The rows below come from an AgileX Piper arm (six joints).
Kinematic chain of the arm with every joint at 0, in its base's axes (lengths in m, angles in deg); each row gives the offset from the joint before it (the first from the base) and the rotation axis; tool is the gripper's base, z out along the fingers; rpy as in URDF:
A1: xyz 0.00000 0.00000 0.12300 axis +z
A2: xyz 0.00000 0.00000 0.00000 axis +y
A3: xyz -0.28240 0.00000 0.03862 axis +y
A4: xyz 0.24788 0.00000 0.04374 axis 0.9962 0 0.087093
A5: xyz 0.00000 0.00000 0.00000 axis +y
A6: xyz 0.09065 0.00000 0.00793 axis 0.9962 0 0.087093
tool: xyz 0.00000 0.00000 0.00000 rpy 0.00 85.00 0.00
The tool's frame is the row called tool.
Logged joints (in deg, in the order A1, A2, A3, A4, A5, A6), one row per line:
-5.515 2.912 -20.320 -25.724 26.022 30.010
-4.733 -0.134 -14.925 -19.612 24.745 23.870
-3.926 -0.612 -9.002 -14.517 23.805 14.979
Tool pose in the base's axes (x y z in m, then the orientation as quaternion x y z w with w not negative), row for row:
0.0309 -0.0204 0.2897 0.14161 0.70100 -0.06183 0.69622
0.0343 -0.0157 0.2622 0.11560 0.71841 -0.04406 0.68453
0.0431 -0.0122 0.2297 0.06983 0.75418 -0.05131 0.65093
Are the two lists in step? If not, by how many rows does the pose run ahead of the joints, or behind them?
They are in step.
